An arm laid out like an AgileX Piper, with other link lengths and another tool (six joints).
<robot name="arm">
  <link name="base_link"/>
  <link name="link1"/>
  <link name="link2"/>
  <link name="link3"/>
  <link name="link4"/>
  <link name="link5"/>
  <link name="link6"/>
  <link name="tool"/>
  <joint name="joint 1" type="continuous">
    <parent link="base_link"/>
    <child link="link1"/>
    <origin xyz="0 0 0.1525" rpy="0 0 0"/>
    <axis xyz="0 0 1"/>
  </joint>
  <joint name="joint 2" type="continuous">
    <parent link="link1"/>
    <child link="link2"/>
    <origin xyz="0 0 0" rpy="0 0 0"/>
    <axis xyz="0 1 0"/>
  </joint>
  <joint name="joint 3" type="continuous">
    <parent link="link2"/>
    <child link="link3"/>
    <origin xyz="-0.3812 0 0.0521" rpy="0 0 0"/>
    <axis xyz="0 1 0"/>
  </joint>
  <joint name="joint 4" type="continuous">
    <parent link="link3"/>
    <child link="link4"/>
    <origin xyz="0.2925 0 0.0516" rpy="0 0 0"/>
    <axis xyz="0.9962 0 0.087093"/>
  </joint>
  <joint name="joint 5" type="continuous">
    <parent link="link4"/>
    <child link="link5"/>
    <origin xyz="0 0 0" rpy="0 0 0"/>
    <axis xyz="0 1 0"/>
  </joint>
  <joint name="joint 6" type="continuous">
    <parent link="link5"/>
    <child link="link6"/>
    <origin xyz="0.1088 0 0.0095" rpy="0 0 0"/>
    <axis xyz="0.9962 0 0.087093"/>
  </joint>
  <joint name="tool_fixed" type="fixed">
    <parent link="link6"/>
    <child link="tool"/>
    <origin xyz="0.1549 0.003 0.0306" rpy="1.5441 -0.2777 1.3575"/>
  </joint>
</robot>
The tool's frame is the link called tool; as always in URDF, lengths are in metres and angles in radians. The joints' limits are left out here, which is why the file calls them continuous.
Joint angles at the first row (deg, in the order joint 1, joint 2, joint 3, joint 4, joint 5, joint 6):
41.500 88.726 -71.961 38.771 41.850 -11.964
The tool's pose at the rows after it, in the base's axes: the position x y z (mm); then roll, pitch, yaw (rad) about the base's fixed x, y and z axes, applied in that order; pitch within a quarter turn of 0, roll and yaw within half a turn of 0:
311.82, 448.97, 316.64, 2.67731, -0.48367, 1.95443
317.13, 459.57, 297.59, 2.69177, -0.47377, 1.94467
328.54, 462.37, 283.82, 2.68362, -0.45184, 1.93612
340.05, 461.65, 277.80, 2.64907, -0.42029, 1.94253
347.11, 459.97, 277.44, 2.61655, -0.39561, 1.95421
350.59, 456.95, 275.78, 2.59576, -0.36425, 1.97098
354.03, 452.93, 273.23, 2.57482, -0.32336, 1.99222
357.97, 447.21, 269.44, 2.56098, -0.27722, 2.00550
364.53, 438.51, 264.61, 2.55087, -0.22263, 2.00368
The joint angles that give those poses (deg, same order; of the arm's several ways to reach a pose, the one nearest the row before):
44.507 91.505 -71.961 38.987 38.587 -11.963
45.299 93.931 -71.869 39.353 36.702 -12.374
45.299 95.646 -71.869 38.540 34.798 -12.652
45.299 96.440 -71.870 36.527 32.712 -12.755
45.299 96.567 -71.869 34.784 31.369 -12.872
45.299 96.568 -71.869 32.647 30.982 -12.873
45.299 96.567 -71.869 29.929 30.772 -12.872
45.298 96.568 -71.870 26.356 30.772 -11.923
45.299 96.568 -71.871 21.133 30.772 -9.173

